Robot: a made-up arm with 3 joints. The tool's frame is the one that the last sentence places. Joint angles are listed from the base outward.
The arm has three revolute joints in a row. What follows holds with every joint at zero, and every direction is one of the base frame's. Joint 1 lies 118.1 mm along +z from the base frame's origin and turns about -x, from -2.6 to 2.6 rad. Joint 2 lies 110.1 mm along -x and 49.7 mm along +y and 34.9 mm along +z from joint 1 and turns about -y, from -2.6 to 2.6 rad. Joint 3 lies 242.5 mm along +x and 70 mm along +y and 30 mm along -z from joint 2 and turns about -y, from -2.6 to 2.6 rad. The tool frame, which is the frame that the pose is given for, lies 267.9 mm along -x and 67.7 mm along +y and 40.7 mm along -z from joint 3; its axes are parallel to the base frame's.
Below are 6 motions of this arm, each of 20 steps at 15 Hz.
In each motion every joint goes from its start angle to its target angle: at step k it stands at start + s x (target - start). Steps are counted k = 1, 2, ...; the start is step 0. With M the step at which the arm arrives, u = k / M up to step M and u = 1 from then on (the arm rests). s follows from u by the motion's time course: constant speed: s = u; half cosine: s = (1 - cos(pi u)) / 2; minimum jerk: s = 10 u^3 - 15 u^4 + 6 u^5.
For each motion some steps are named. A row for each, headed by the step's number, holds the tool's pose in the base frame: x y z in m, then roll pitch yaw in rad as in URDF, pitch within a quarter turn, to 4 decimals.
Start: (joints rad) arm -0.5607 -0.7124 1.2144
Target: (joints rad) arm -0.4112 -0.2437 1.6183
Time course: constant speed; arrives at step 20
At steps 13, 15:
13: 0.0075 0.3211 -0.1052 0.8048 -0.9016 -0.6840
15: 0.0356 0.3165 -0.1074 0.8742 -0.9699 -0.7784

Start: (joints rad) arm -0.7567 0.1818 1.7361
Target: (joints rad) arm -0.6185 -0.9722 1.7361
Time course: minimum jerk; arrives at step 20
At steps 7, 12, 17, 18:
7: 0.1896 0.3264 0.0320 1.6561 -0.8434 -1.6848
12: -0.0053 0.3861 -0.0722 1.0704 -0.7941 -0.9167
17: -0.1503 0.3845 -0.0965 0.7971 -0.6186 -0.5357
18: -0.1593 0.3834 -0.0967 0.7841 -0.6052 -0.5161

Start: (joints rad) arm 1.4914 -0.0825 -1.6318
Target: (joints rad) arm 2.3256 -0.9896 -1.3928
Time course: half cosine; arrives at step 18
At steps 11, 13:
11: 0.1733 0.0041 -0.0953 -1.2879 -0.3936 -2.2194
13: 0.1716 -0.0506 -0.0748 -1.1545 -0.4538 -2.3605

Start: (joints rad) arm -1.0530 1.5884 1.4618
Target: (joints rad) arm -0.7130 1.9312 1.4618
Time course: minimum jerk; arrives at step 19
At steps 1, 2, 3, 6, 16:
1: 0.1860 -0.1627 0.4266 2.0873 -0.0450 -3.0625
2: 0.1852 -0.1625 0.4275 2.0903 -0.0438 -3.0652
3: 0.1834 -0.1621 0.4297 2.0976 -0.0407 -3.0717
6: 0.1691 -0.1582 0.4460 2.1512 -0.0154 -3.1181
16: 0.0854 -0.1087 0.5243 2.4036 0.1798 2.9804

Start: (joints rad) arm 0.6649 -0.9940 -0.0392
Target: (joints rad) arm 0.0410 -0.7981 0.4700
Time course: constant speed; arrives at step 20
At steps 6, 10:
6: -0.2025 0.1620 0.0234 -0.6500 0.7080 -0.4591
10: -0.2159 0.1633 0.0193 -0.4426 0.6317 -0.2729

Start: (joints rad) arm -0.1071 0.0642 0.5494
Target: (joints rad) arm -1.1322 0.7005 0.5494
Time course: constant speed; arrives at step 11
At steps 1, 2, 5, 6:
1: -0.0502 0.2163 -0.0052 0.2537 -0.6557 -0.1568
2: -0.0388 0.2257 0.0191 0.3851 -0.6917 -0.2530
5: -0.0062 0.2360 0.0980 0.8059 -0.7204 -0.6021
6: 0.0040 0.2329 0.1250 0.9410 -0.7001 -0.7239

